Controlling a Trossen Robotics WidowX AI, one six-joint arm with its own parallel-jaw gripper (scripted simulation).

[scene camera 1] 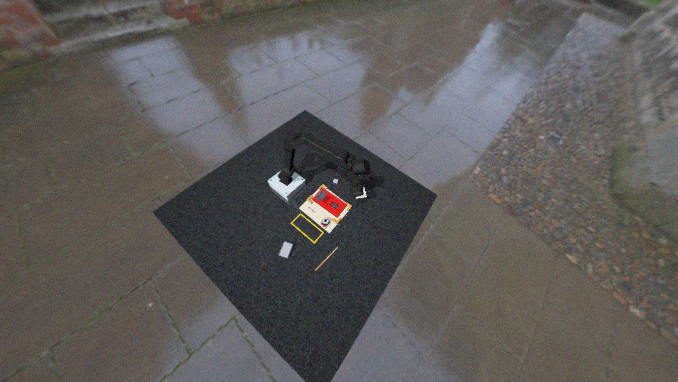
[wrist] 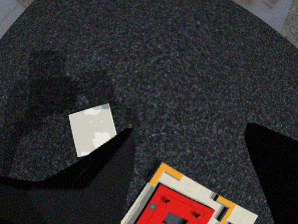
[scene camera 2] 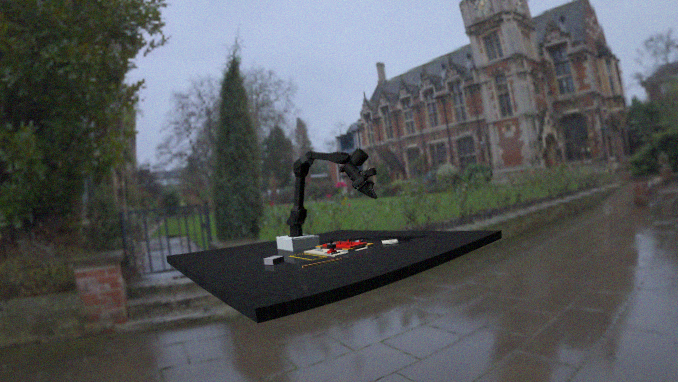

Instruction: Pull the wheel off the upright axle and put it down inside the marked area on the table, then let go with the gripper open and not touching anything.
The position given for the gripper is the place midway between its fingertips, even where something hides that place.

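Gripper (wrist: 192,134) open, holding nothing. A white square tile (wrist: 91,128) is also in view.
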